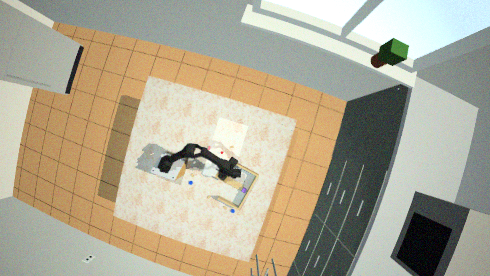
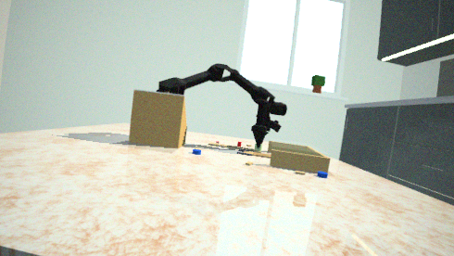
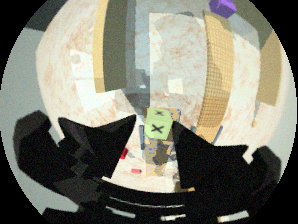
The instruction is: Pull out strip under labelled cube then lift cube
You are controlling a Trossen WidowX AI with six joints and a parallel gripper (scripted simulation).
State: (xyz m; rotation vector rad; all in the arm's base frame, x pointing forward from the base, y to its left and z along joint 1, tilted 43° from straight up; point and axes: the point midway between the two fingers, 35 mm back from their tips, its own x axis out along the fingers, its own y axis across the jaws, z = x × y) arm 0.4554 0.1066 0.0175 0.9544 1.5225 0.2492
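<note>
The labelled cube is right at my gripper tip. From my gripper tip the other things lie so: tan strip: 3 cm ahead, 12 cm to the right, 2 cm below; then red piece: 8 cm behind, 10 cm to the left, 1 cm below.
</note>
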